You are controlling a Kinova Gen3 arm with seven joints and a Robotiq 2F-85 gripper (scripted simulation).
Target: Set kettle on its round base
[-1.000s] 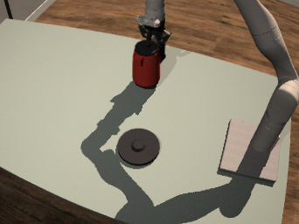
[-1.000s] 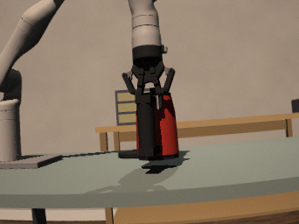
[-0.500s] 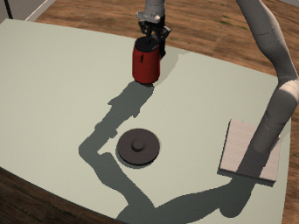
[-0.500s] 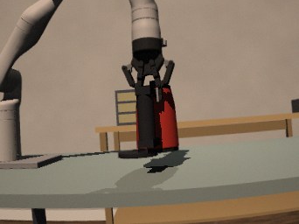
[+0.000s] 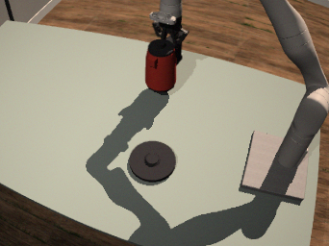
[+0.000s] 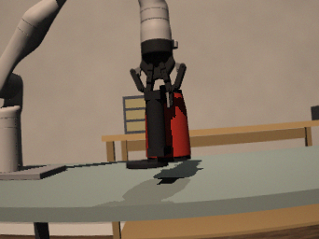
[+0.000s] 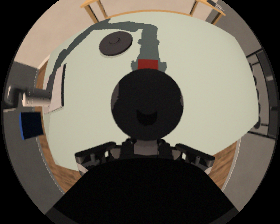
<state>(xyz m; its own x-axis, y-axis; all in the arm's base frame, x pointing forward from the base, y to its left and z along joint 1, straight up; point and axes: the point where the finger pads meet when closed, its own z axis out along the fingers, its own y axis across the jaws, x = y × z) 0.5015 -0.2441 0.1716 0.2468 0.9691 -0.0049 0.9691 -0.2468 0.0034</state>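
Right now my hand is 5 cm above the red kettle, 3 cm to the right of it and 1 cm short of it. From my hand the other things lie so: round dark base (37 cm to the left, 18 cm below, 5 cm behind).
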